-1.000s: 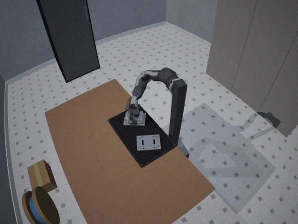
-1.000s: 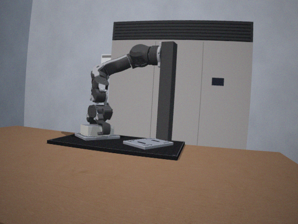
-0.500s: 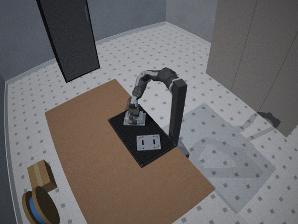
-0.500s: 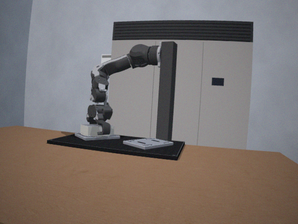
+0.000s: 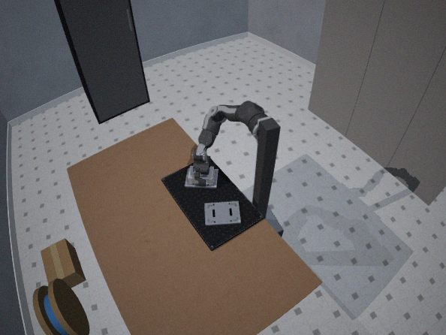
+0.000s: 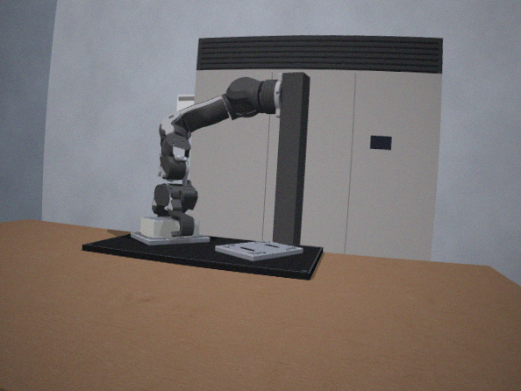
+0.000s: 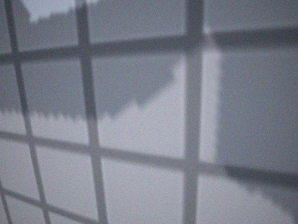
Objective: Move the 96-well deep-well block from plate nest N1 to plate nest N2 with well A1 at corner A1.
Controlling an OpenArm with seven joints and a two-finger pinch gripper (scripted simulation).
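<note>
My gripper is now 10 mm above the nest. The rest, counted from my hand: white deep-well block: 20 mm above.
</note>
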